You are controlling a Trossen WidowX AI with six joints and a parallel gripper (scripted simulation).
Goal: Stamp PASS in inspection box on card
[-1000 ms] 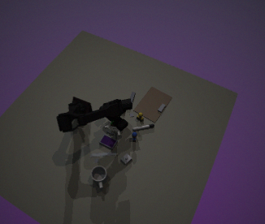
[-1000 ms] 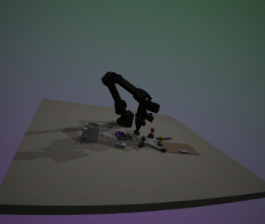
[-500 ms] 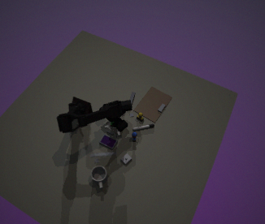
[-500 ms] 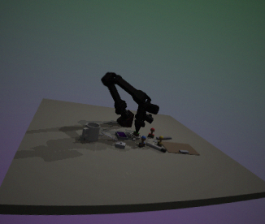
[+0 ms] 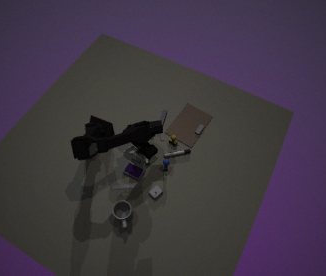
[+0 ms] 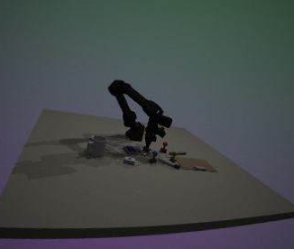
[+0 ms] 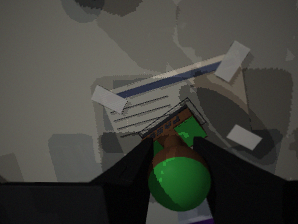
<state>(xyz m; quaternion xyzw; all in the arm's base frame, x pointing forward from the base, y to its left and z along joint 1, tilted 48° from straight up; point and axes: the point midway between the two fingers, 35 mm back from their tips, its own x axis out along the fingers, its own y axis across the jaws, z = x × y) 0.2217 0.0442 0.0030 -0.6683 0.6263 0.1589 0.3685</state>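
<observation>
Right now the card is 1 cm ahead of my gripper tip and 3 cm below it. From my gripper tip the other things lie so: purple ink pad 3 cm ahead, 11 cm to the right, 2 cm below; red-knobbed stamp 2 cm behind, 12 cm to the left, 1 cm below; blue-knobbed stamp 15 cm ahead, 1 cm below.
</observation>
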